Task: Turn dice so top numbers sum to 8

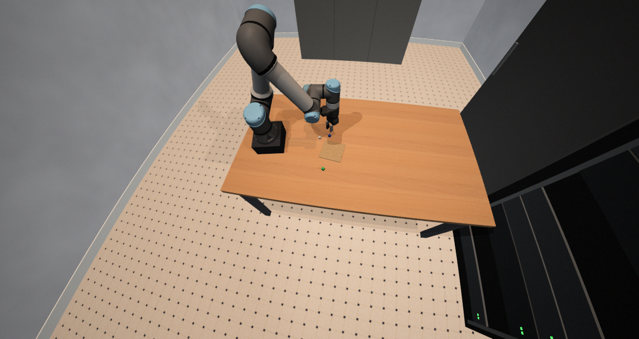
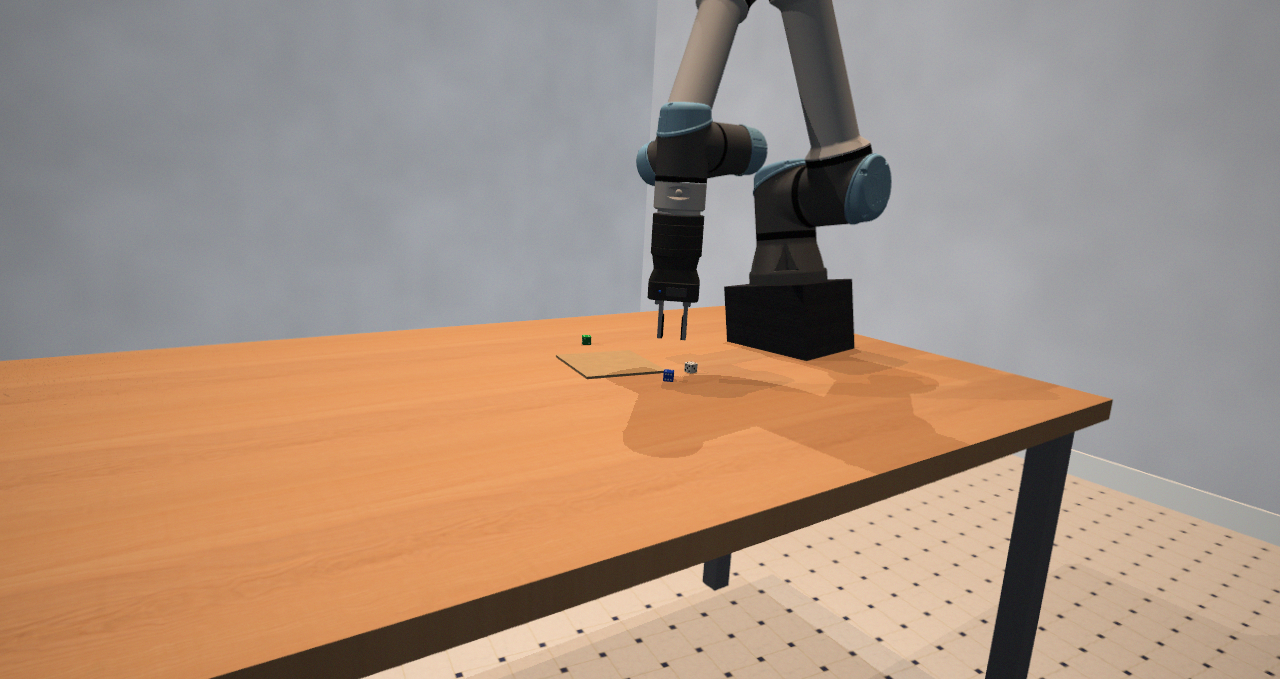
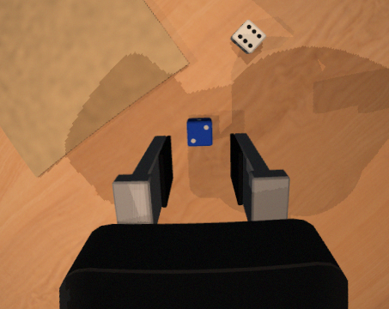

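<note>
Right now the blue die is 8 cm below my hand. Also, from my hand: white die: 6 cm behind, 3 cm to the right, 8 cm below; then green die: 1 cm ahead, 26 cm to the right, 8 cm below; then mat: 4 cm ahead, 12 cm to the right, 8 cm below.
</note>
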